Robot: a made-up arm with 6 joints. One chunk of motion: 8 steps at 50 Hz.
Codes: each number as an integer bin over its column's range. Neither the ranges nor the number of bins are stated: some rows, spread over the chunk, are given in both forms.
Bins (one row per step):
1: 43 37 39 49 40 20
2: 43 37 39 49 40 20
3: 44 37 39 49 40 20
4: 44 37 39 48 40 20
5: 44 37 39 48 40 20
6: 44 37 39 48 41 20
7: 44 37 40 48 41 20
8: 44 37 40 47 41 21
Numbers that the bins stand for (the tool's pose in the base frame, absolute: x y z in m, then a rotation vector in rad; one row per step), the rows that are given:
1: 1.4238 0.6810 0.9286 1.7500 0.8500 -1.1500
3: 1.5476 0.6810 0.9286 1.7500 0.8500 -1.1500
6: 1.5476 0.6810 0.9286 1.6500 0.9500 -1.1500
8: 1.5476 0.6810 1.0524 1.5500 0.9500 -1.0500
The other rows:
2: 1.4238 0.6810 0.9286 1.7500 0.8500 -1.1500
4: 1.5476 0.6810 0.9286 1.6500 0.8500 -1.1500
5: 1.5476 0.6810 0.9286 1.6500 0.8500 -1.1500
7: 1.5476 0.6810 1.0524 1.6500 0.9500 -1.1500

